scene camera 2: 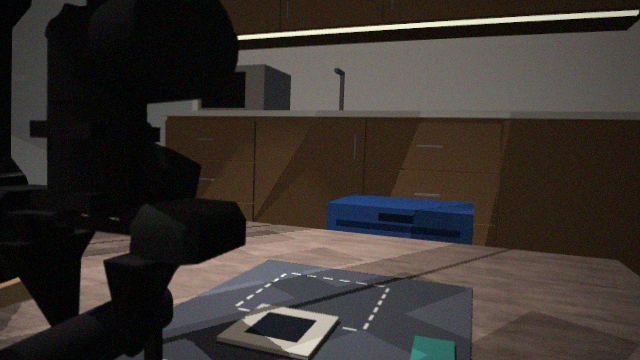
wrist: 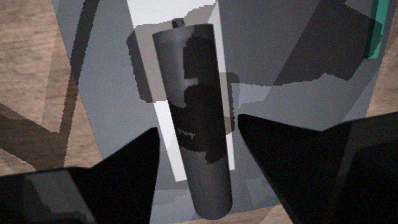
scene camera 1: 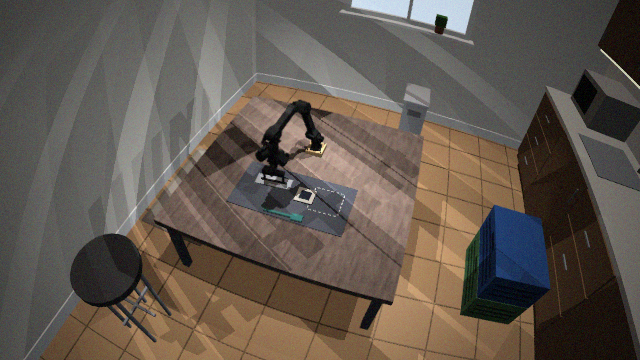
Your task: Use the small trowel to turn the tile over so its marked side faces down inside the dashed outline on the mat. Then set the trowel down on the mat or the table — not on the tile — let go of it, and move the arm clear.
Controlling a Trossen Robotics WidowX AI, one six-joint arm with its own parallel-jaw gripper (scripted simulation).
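Observation:
With my gripper open and holding nothing, I can also see a grey mat.

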